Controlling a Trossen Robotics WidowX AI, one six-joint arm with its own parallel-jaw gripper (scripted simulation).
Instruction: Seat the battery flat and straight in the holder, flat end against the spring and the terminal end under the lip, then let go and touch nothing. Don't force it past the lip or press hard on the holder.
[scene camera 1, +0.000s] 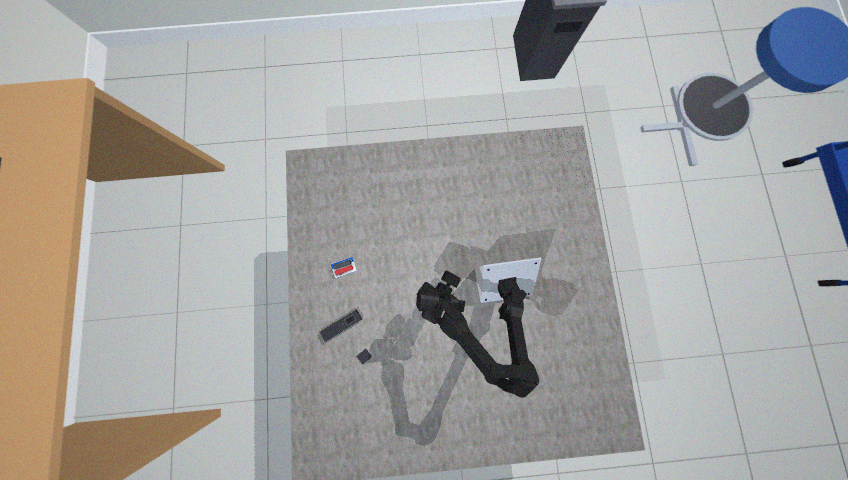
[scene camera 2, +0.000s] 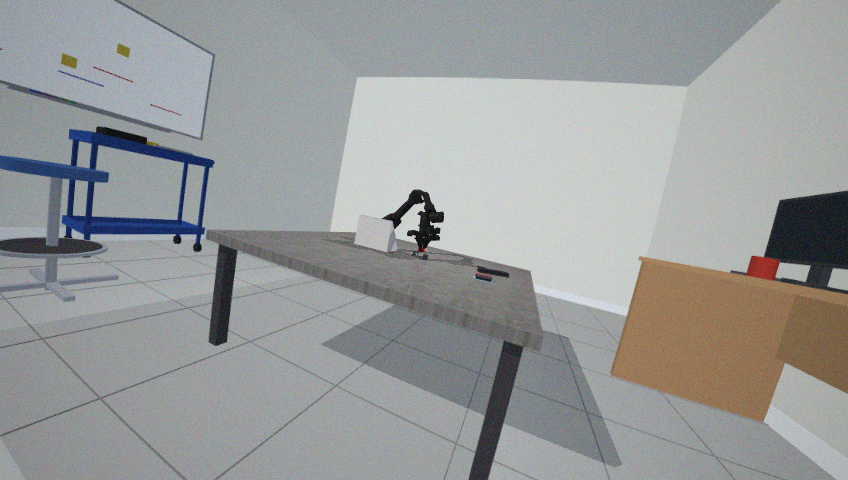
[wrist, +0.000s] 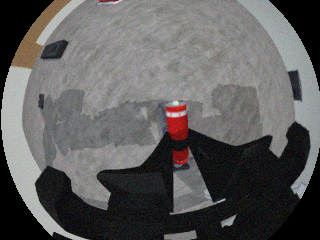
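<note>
There is a red battery here, and it is my gripper (wrist: 177, 133) that carries it.
</note>
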